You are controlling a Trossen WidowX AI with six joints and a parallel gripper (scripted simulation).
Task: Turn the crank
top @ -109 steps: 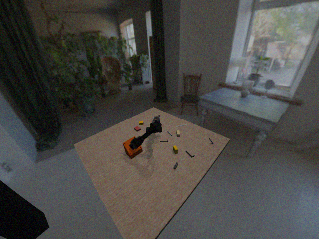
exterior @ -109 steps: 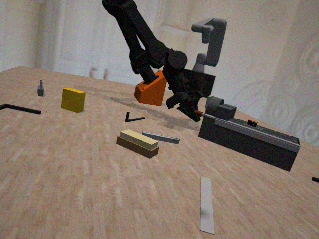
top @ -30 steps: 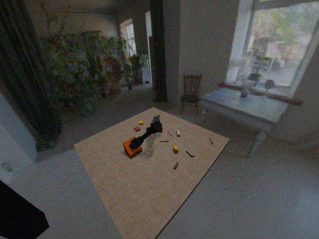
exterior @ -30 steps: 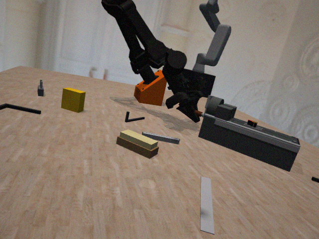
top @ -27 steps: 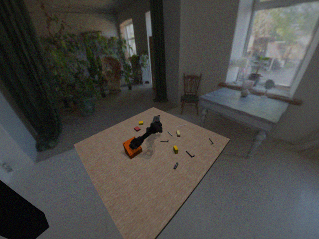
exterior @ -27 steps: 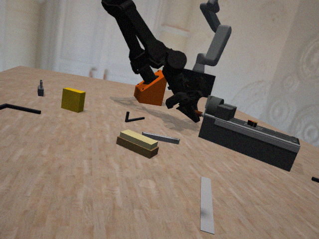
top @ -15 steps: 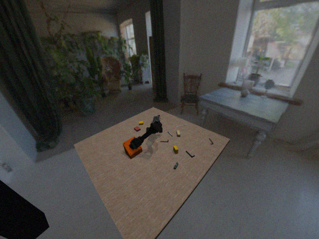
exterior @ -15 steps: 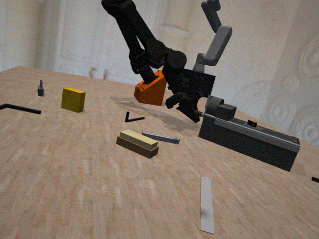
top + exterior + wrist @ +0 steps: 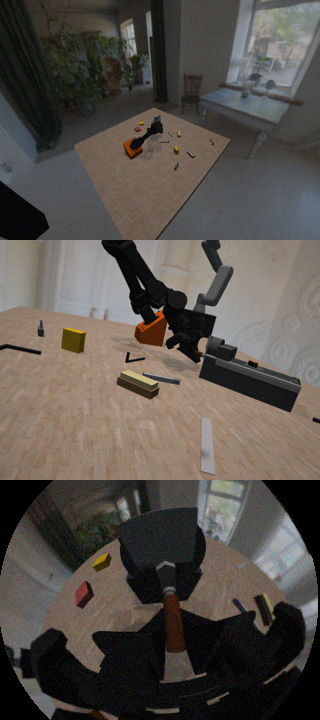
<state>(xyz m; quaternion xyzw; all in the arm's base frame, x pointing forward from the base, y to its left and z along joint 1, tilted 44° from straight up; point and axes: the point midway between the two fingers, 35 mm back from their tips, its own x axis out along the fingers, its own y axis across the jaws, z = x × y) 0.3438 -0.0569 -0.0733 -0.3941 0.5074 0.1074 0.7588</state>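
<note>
Now: the brown crank handle 20 mm behind my gripper tip, 10 mm to the right of it and 30 mm above it. Round my gripper tip: red pointer 120 mm ahead, 90 mm to the left, 50 mm above; then red block 70 mm behind, 250 mm to the left, 20 mm below; then grey bar 80 mm ahead, 170 mm to the right, 30 mm below.
</note>
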